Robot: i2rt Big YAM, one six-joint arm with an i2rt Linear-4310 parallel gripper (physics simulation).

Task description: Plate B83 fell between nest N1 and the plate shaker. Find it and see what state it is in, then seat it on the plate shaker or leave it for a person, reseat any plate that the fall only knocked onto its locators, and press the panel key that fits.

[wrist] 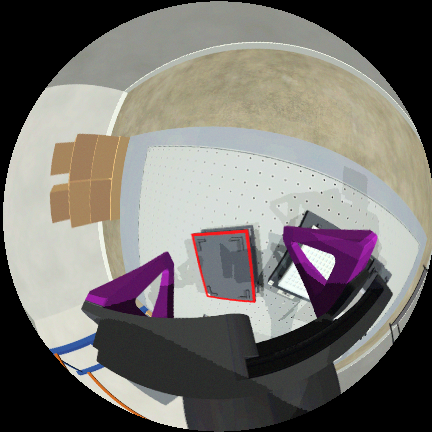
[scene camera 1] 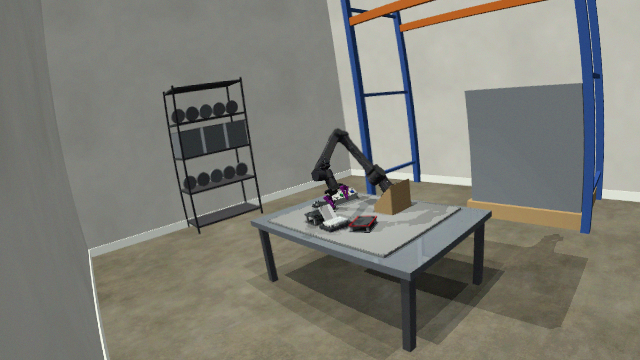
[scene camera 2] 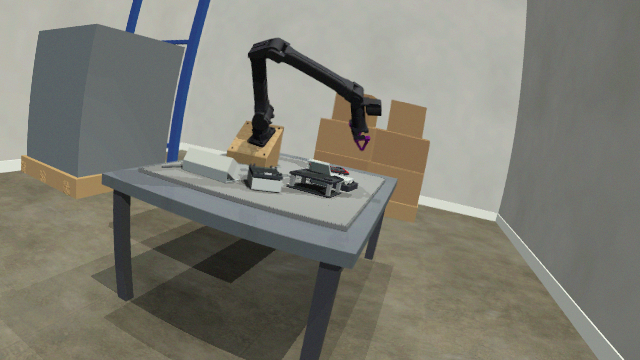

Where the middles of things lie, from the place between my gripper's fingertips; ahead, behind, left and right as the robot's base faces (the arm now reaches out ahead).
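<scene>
There's a shaker (scene camera 2: 256, 183) that's 460 mm to the right of my hand, 190 mm behind it and 140 mm below it. I can also see the red-rimmed dark plate (wrist: 228, 271), which is 20 mm to the left of my hand, 130 mm behind it and 140 mm below it. Going by their middles, that plate is the nearest to my hand of the things named here.
</scene>
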